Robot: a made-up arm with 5 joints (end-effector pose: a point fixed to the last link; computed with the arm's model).
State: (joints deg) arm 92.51 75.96 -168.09 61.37 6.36
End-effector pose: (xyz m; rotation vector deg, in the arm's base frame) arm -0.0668 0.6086 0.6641 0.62 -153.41 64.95
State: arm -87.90 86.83 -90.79 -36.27 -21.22
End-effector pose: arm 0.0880 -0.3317 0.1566 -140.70 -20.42 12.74
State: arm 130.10 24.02 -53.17 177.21 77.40
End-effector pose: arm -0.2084 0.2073 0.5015 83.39 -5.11 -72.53
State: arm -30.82 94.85 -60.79 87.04 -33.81
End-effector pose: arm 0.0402 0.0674 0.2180 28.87 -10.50 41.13
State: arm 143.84 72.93 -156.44 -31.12 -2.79
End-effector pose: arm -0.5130 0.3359 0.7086 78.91 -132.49 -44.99
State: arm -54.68 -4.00 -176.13 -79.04 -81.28
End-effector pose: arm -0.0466 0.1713 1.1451 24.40 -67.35 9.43
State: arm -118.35 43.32 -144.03 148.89 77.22
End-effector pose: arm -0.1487 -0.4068 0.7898 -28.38 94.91 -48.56
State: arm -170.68 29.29 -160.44 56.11 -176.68
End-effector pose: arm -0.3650 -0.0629 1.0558 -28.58 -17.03 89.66
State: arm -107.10 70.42 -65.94 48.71 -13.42
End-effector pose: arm 0.0174 -0.1826 0.1983 -50.13 -1.19 -21.52
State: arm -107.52 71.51 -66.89 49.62 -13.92
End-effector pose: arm 0.0162 -0.1815 0.1959 -49.13 -1.61 -21.93
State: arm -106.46 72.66 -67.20 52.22 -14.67
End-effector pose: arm 0.0218 -0.1743 0.1948 -45.69 -3.11 -21.18
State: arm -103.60 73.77 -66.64 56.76 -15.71
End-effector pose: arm 0.0347 -0.1595 0.1963 -39.36 -5.66 -19.00
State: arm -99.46 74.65 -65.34 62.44 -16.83
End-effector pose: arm 0.0504 -0.1398 0.2007 -31.21 -8.35 -15.74
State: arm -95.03 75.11 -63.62 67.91 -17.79
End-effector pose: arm 0.0639 -0.1198 0.2073 -23.15 -10.33 -12.16
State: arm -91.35 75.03 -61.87 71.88 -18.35
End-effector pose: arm 0.0729 -0.1041 0.2139 -17.13 -11.28 -9.11
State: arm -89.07 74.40 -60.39 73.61 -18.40
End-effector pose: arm 0.0777 -0.0955 0.2188 -14.32 -11.46 -7.11
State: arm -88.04 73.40 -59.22 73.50 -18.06
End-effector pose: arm 0.0798 -0.0928 0.2219 -14.19 -11.24 -6.06
